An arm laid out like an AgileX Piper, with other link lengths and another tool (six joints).
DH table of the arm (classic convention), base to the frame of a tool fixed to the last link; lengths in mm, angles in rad. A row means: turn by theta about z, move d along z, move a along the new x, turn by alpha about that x. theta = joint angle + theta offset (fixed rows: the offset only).
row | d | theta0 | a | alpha
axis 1 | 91.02 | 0.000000 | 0.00 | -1.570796
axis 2 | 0.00 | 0.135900 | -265.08 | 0.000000
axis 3 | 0.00 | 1.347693 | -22.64 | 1.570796
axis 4 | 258.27 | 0.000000 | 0.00 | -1.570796
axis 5 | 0.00 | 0.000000 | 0.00 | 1.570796
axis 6 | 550.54 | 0.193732 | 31.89 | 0.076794
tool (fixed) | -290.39 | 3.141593 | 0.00 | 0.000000
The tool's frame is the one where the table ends.
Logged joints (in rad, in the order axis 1, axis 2, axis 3, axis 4, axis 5, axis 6), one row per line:
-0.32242 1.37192 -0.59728 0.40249 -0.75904 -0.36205
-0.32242 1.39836 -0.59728 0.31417 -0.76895 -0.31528
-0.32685 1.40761 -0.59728 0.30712 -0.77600 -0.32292
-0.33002 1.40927 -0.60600 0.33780 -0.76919 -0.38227
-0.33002 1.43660 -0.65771 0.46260 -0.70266 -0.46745
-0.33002 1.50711 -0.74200 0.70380 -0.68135 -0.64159
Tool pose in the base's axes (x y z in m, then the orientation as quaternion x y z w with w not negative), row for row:
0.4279 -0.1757 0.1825 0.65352 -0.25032 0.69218 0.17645
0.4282 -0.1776 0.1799 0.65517 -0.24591 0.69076 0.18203
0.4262 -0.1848 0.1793 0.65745 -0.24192 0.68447 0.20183
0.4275 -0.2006 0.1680 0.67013 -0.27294 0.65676 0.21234
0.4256 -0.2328 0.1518 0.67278 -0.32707 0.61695 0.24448
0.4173 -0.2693 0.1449 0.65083 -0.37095 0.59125 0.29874
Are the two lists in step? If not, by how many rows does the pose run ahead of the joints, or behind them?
The pose runs 1 row ahead of the joints: the pose in row i belongs to the joints in row i + 1.
